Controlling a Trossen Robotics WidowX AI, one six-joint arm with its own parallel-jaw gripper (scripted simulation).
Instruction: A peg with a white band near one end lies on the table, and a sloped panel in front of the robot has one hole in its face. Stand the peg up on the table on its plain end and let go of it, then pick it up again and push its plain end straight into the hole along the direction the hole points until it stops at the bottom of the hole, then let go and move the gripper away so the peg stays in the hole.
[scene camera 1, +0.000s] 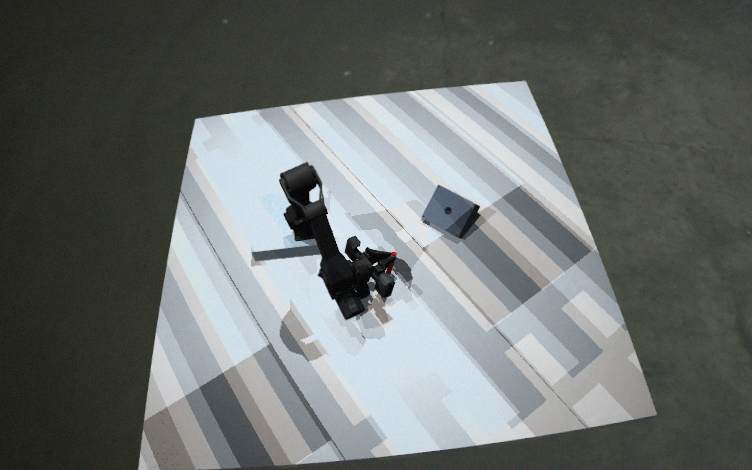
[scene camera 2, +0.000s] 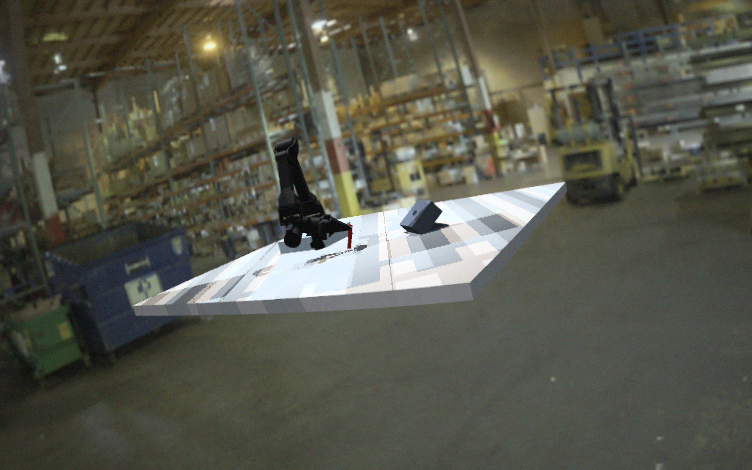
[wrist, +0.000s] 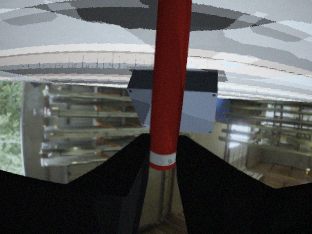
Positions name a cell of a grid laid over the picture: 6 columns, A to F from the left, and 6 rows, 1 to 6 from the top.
Scene:
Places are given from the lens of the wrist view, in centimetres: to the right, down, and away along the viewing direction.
gripper (wrist: D4): 0, 1, 10
dark sloped panel (wrist: D3): 7, 0, 31

